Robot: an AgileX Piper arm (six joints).
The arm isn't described. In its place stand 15 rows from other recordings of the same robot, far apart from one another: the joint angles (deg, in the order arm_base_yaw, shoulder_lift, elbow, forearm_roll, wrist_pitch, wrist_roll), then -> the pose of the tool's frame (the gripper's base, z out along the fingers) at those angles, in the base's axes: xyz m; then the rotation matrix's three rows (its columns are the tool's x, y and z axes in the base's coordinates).
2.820 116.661 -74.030 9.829 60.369 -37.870 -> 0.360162 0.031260 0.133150; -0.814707 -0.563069 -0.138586; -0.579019 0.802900 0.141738; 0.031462 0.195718 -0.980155
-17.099 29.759 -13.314 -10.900 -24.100 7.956 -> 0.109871 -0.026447 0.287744; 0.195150 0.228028 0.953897; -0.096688 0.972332 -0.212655; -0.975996 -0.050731 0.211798
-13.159 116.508 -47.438 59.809 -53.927 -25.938 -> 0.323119 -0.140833 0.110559; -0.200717 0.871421 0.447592; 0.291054 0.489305 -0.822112; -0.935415 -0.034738 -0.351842
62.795 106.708 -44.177 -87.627 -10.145 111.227 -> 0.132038 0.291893 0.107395; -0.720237 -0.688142 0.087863; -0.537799 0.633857 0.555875; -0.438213 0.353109 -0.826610
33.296 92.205 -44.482 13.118 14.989 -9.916 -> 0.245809 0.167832 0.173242; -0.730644 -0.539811 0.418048; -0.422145 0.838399 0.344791; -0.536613 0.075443 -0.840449
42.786 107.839 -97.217 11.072 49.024 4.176 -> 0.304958 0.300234 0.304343; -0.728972 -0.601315 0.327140; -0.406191 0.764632 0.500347; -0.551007 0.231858 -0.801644
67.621 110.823 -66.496 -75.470 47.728 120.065 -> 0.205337 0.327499 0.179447; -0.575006 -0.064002 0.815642; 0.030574 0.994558 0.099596; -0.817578 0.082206 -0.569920
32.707 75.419 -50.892 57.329 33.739 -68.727 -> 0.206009 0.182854 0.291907; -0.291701 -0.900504 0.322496; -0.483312 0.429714 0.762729; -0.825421 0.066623 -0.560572
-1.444 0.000 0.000 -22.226 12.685 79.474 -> 0.055325 -0.008956 0.194660; 0.028029 0.157122 0.987181; 0.842268 0.528135 -0.107974; -0.538330 0.834498 -0.117535
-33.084 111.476 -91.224 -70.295 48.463 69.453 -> 0.332986 -0.293474 0.288852; -0.371273 0.923578 0.095704; 0.357202 0.237207 -0.903405; -0.857067 -0.301224 -0.417972
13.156 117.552 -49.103 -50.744 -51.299 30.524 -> 0.340207 0.135993 0.110212; -0.325117 -0.758521 0.564752; -0.174236 0.635018 0.752591; -0.929484 0.146280 -0.338617
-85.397 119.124 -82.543 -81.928 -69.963 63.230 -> 0.118811 -0.420971 0.232194; -0.036476 0.290658 0.956131; 0.111304 0.951997 -0.285155; -0.993117 0.096020 -0.067076
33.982 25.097 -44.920 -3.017 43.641 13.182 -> 0.055827 0.033644 0.373681; -0.363193 -0.469382 0.804843; -0.014902 0.866646 0.498701; -0.931595 0.169131 -0.321754
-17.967 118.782 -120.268 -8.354 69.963 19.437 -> 0.430892 -0.152789 0.321549; -0.710736 0.590993 0.381552; 0.527248 0.806599 -0.267223; -0.465686 0.011248 -0.884878
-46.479 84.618 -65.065 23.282 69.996 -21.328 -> 0.210830 -0.172924 0.282185; -0.809878 0.472271 0.347933; 0.550553 0.816682 0.172979; -0.202458 0.331647 -0.921423
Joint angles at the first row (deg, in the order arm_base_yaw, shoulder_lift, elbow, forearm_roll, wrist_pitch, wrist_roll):
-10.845 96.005 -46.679 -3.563 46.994 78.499
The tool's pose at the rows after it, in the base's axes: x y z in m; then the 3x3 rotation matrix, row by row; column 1 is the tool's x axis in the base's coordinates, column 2 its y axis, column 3 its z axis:
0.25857 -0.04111 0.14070; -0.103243 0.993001 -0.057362; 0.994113 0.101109 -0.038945; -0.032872 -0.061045 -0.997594
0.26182 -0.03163 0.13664; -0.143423 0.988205 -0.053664; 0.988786 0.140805 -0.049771; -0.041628 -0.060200 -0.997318
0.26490 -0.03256 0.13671; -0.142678 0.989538 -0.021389; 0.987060 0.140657 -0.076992; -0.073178 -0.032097 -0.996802
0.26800 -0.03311 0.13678; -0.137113 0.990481 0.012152; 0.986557 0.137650 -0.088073; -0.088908 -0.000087 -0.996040
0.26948 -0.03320 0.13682; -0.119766 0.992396 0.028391; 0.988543 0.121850 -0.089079; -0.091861 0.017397 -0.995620
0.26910 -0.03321 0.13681; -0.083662 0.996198 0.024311; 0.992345 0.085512 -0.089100; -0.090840 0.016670 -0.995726
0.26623 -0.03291 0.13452; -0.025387 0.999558 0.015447; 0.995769 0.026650 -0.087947; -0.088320 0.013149 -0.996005
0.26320 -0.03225 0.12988; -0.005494 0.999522 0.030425; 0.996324 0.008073 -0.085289; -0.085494 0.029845 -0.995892
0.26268 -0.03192 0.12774; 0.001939 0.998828 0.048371; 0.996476 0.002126 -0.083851; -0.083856 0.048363 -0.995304
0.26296 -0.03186 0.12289; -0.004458 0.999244 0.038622; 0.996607 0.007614 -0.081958; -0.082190 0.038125 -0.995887
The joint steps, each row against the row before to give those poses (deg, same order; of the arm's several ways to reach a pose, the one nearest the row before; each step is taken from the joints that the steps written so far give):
2.740 1.914 0.000 -0.108 -0.235 0.110
2.303 0.875 0.000 -0.729 -1.018 0.558
0.332 -0.005 0.000 -2.119 -1.868 1.946
0.098 0.001 -0.001 -0.919 -1.916 1.098
0.001 0.000 0.000 -0.093 -0.930 1.068
-0.002 -0.001 0.002 0.000 0.233 2.080
0.000 -0.001 0.698 0.000 -0.185 3.407
0.001 0.001 1.459 0.000 -2.306 1.267
-0.001 0.001 0.701 0.000 -1.725 0.485
0.000 0.970 0.128 0.000 -0.530 -0.276

